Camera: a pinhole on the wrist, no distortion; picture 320 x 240 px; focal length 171.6 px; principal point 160.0 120.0 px. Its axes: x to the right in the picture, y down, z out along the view. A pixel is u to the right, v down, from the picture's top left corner.
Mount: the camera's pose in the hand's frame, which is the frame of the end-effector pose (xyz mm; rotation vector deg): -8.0 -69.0 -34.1 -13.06 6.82 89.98
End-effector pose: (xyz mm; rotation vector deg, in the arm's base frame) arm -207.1 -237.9 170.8 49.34 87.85 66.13
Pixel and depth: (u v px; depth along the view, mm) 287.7 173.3 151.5
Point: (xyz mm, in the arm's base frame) -109.5 -255.3 255.3
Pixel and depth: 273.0 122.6 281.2
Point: -10.8 -166.6 334.7
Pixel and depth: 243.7 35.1 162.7
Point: -115.1 -140.2 190.3
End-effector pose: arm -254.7 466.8 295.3 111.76 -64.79 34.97
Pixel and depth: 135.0 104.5 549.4
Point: -219.7 47.1 -13.5
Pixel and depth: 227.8 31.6 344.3
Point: -301.8 121.7 291.1
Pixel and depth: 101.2 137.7 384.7
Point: -184.0 238.2 -13.9
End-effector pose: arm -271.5 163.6 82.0 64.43 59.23 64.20
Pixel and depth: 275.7 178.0 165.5
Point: -195.8 81.3 174.6
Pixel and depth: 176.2 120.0 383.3
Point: 41.2 87.7 180.8
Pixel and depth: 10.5 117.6 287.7
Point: 53.6 79.8 -121.3
